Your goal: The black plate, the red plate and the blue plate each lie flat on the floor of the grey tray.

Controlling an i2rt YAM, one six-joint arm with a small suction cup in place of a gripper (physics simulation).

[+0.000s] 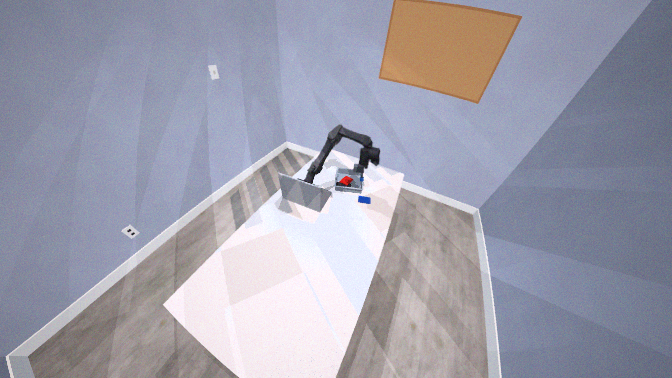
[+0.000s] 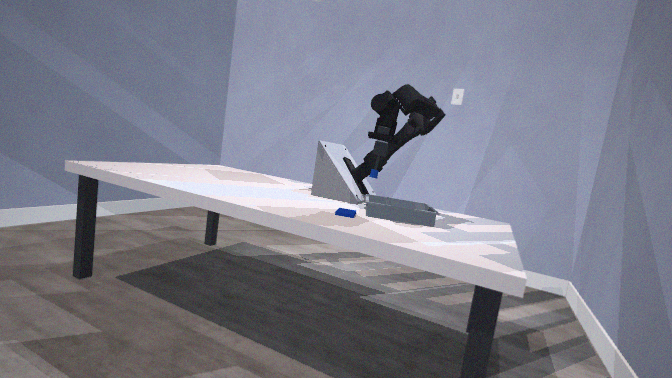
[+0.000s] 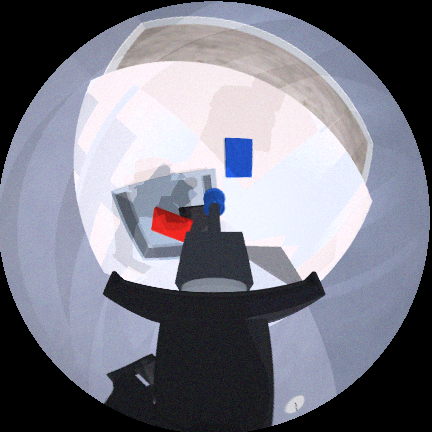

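Where they show: hand, tool point: (image 1: 361, 180) (image 2: 373, 177) (image 3: 213, 197); arm's base, link origin: (image 2: 355, 176).
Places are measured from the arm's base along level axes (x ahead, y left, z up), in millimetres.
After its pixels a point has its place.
Note:
My suction cup (image 1: 361, 179) (image 2: 373, 173) (image 3: 214, 199) is blue, carries nothing and hangs above the table near the tray's edge on the blue plate's side. The grey tray (image 1: 349, 190) {x 253, y 195, z -81 mm} (image 2: 400, 212) {x 291, y 338, z -68 mm} (image 3: 129, 220) {x 164, y 404, z -67 mm} stands on the table. Inside it, the red plate (image 1: 346, 180) {x 178, y 284, z -78 mm} (image 3: 170, 223) {x 184, y 290, z -79 mm} lies askew, with one end overlapping the black plate (image 3: 197, 215) {x 223, y 229, z -86 mm}; it looks slightly tilted. The black plate is at the tray's side and partly hidden by the red plate and my cup. The blue plate (image 1: 364, 200) {x 395, y 174, z -88 mm} (image 2: 345, 212) {x 414, y 196, z -89 mm} (image 3: 238, 157) {x 388, y 187, z -89 mm} lies flat on the table outside the tray.
The grey wedge-shaped arm mount (image 1: 305, 192) {x 77, y -122, z 49 mm} (image 2: 332, 175) {x 167, y -20, z 0 mm} stands on the table (image 1: 265, 330) {x 367, y -808, z -99 mm} (image 2: 150, 176) {x 611, y -565, z -99 mm} beside the tray. The tray has raised walls all round. The table's edge runs beyond the blue plate.

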